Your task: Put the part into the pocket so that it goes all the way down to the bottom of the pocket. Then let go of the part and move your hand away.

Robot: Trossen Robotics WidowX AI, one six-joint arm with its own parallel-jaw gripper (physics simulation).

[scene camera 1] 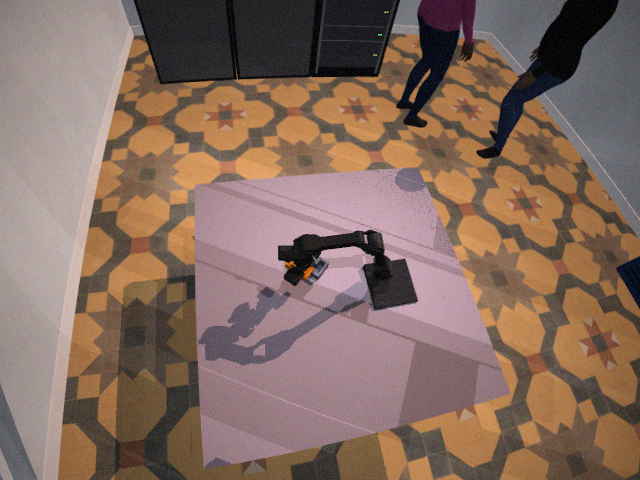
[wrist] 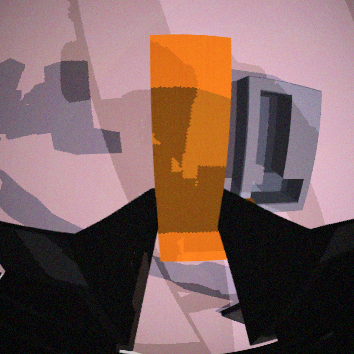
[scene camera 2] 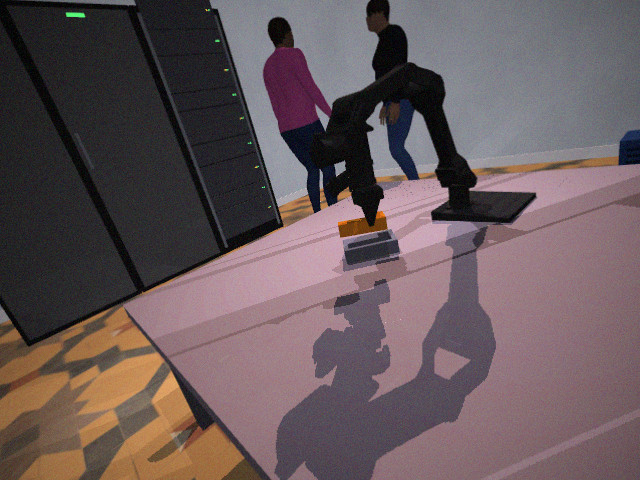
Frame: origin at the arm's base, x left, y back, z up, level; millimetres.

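Seen in the pictures: gripper, fingertip midpoint: (scene camera 1: 301,272) (wrist: 186,195) (scene camera 2: 370,224); arm's base, link origin: (scene camera 1: 380,273) (scene camera 2: 459,205).
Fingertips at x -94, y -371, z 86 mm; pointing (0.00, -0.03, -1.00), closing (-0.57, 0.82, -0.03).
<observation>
Offsets run from my fingertips to a thing's top centre. Level surfaces: height alone.
The orange part @[dx -25, dy +1, dz +20 mm] (scene camera 1: 308,272) (scene camera 2: 351,227) (wrist: 190,125) is long and held level between the fingertips. A small orange bit also shows past the right finger in the wrist view. My gripper (scene camera 1: 300,270) (scene camera 2: 371,222) (wrist: 186,195) is shut on it. The grey block @[dx -65, dy +79, dz -74 mm] (scene camera 1: 322,267) (scene camera 2: 371,252) (wrist: 307,130) with the pocket lies on the table top. Its pocket opening looks L-shaped and is empty where it shows. In the wrist view the part is left of the block, beside the pocket. In scene view 2 it is behind the block. Its underside is hidden.
The arm's black base plate (scene camera 1: 395,294) (scene camera 2: 491,206) stands on the pink table top @[dz -110 mm] (scene camera 1: 310,372) (scene camera 2: 258,403), right of the block in both scene views. Arm shadows cross the table. Dark cabinets (scene camera 1: 273,38) (scene camera 2: 77,155) and two people stand beyond the table.
</observation>
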